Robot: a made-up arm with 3 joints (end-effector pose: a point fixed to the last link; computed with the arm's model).
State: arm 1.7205 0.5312 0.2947
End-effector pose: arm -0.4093 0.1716 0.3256 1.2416 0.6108 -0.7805
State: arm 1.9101 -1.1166 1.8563
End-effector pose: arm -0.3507 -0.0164 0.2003 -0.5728 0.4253 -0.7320
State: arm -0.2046 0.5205 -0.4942
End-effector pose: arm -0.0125 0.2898 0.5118 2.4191 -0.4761 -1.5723
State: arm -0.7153 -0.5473 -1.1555
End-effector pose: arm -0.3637 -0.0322 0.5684 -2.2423 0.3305 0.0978
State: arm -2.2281 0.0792 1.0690
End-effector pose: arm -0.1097 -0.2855 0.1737 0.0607 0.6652 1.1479
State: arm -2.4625 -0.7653 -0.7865
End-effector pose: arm -0.2197 0.2306 0.5567 -1.2109 1.6867 -0.7084
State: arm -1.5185 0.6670 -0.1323
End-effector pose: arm 0.2358 -0.1151 0.3959 -1.0226 1.7199 1.6629
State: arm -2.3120 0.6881 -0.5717
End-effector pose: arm 0.1445 -0.2440 0.4698 -0.6347 2.0896 1.0497
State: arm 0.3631 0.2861 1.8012
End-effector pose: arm -0.0527 0.0858 -0.0214 -0.1228 -0.8866 -2.2891
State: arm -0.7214 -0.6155 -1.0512
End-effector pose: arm -0.3537 -0.0675 0.5680 -2.1727 0.2904 0.1784
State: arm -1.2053 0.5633 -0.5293
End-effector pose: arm 0.1955 0.0910 0.5042 -1.8682 1.5666 1.4978
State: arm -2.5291 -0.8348 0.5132
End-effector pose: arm -0.3065 -0.1288 0.4385 -0.9072 0.8216 0.2042
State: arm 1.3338 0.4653 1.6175
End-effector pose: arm -0.1281 0.1382 -0.0040 0.4889 -0.7389 -1.3541
